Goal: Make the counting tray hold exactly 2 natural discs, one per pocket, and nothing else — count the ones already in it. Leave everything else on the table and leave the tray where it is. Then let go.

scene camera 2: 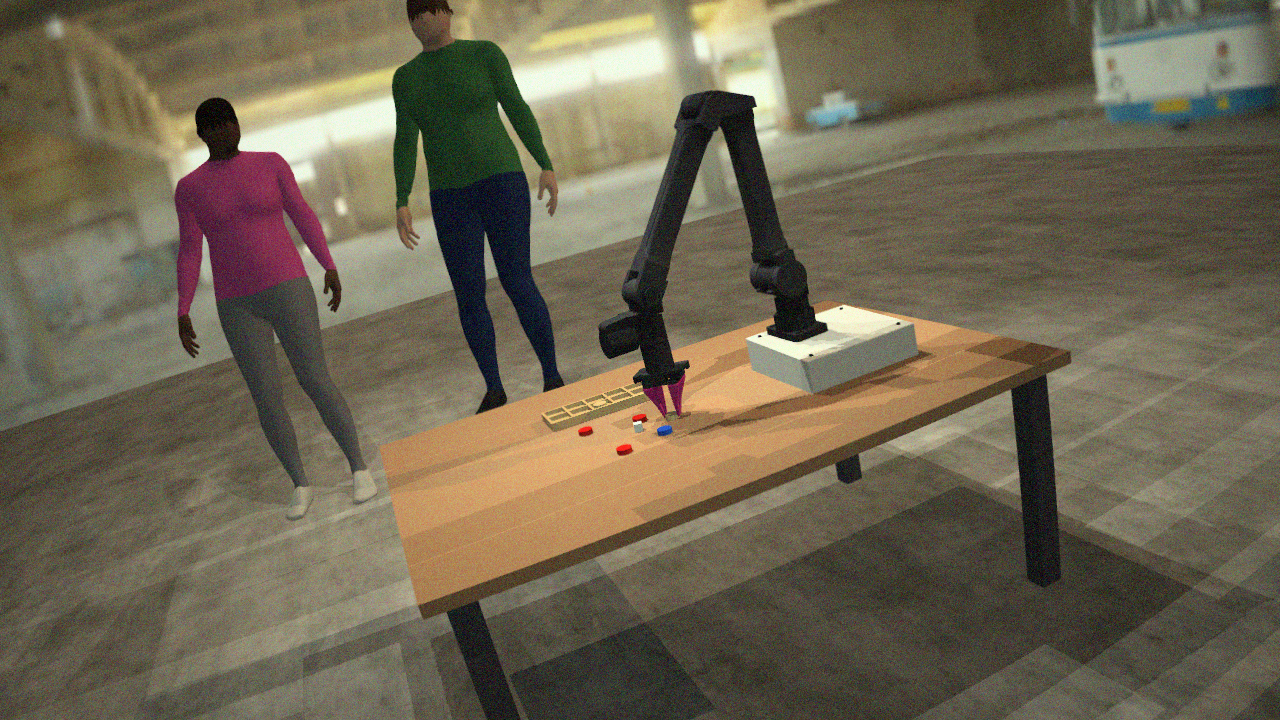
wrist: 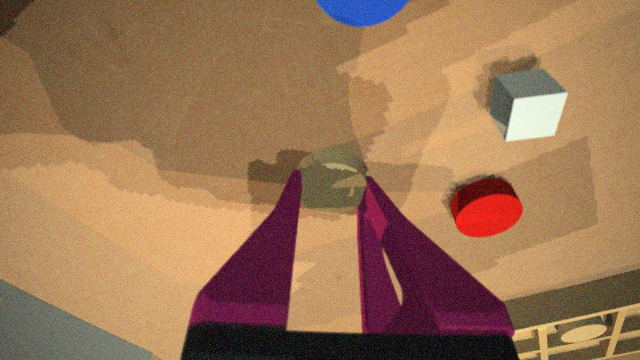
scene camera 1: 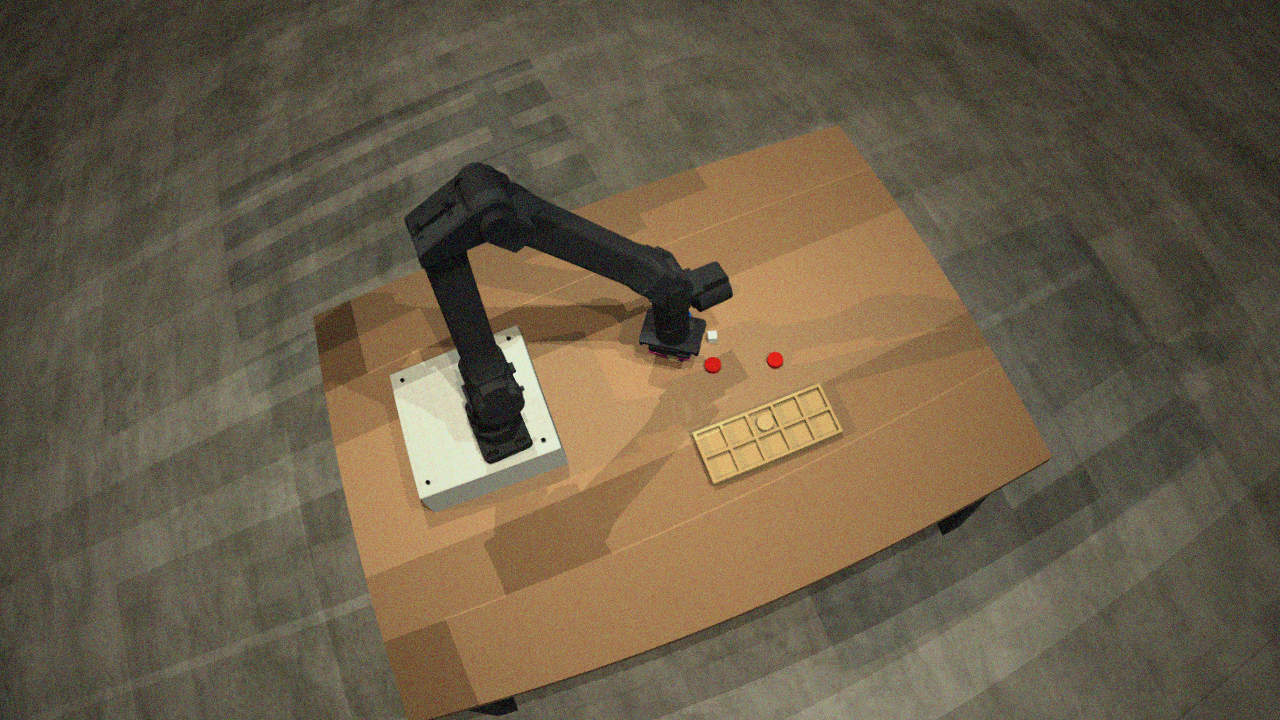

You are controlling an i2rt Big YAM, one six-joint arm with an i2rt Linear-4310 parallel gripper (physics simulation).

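Observation:
The tan counting tray has two rows of five pockets. One natural disc lies in the middle pocket of the row nearer the loose pieces. My gripper points down, with its magenta fingertips low at the table. It is shut on a second natural disc, which touches both fingertips in the wrist view and looks greenish in shadow. Whether that disc still touches the table I cannot tell. The arm hides the fingertips in scene camera 1.
Red discs lie on the table; the closest is between gripper and tray. A white cube and a blue disc are near the gripper. Two people stand beyond the table.

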